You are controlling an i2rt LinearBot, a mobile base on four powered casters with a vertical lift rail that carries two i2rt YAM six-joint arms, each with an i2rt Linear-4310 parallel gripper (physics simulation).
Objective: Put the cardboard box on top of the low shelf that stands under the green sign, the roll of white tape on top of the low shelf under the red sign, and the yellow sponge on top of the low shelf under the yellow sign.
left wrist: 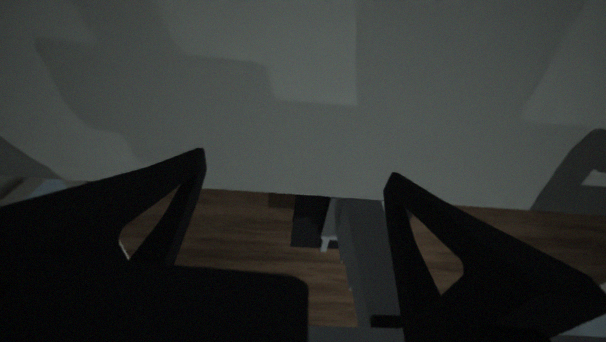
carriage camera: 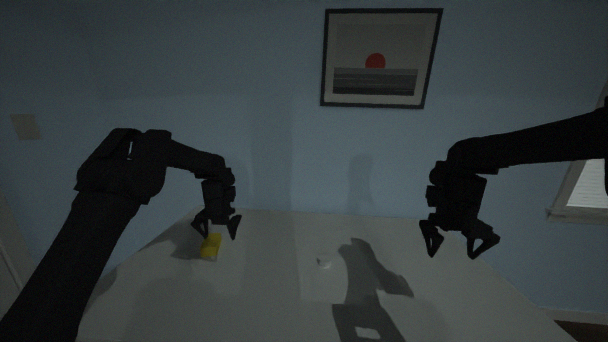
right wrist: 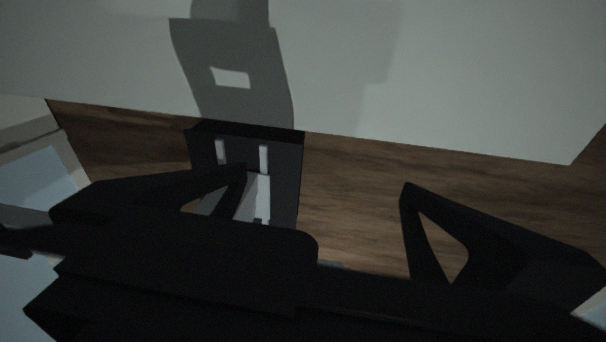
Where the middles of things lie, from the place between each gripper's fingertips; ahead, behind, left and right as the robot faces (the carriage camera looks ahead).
Labels:
Now: left hand 68 cm below the framed picture [carriage camera: 377,61], 59 cm to the left of it and 58 cm short of it.
I see the framed picture 700 mm ahead of my right hand, 60 mm to the left of it and 600 mm above it.

